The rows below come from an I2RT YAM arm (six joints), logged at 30 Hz.
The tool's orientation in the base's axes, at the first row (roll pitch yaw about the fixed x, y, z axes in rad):
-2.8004, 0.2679, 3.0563
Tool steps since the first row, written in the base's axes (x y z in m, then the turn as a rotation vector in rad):
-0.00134, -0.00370, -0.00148, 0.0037, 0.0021, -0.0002
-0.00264, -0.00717, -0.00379, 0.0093, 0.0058, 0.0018
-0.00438, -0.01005, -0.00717, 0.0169, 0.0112, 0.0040
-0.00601, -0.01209, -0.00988, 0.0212, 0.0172, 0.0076
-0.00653, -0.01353, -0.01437, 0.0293, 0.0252, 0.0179
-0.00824, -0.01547, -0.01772, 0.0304, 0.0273, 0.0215
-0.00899, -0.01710, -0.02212, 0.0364, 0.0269, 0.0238
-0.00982, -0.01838, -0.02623, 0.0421, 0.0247, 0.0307
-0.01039, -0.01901, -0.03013, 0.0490, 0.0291, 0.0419
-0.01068, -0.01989, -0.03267, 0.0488, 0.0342, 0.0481
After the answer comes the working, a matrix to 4 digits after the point.
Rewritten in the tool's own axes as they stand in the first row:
0.00138, -0.00319, 0.00236, -0.0033, 0.0026, 0.0003
0.00295, -0.00590, 0.00541, -0.0089, 0.0064, -0.0016
0.00528, -0.00779, 0.00912, -0.0164, 0.0120, -0.0039
0.00740, -0.00909, 0.01194, -0.0210, 0.0171, -0.0083
0.00897, -0.00907, 0.01642, -0.0308, 0.0226, -0.0188
0.01134, -0.01008, 0.01978, -0.0327, 0.0236, -0.0225
0.01309, -0.01030, 0.02419, -0.0391, 0.0235, -0.0232
0.01487, -0.01031, 0.02819, -0.0465, 0.0202, -0.0274
0.01640, -0.00973, 0.03184, -0.0558, 0.0218, -0.0376
0.01728, -0.00978, 0.03439, -0.0568, 0.0246, -0.0451

The tool's axes in the first row as the columns of a matrix, in the base's axes (rounded; the answer above uses it unrounded):
-0.9608, 0.1685, 0.2200
0.0822, 0.9314, -0.3546
-0.2647, -0.3227, -0.9087

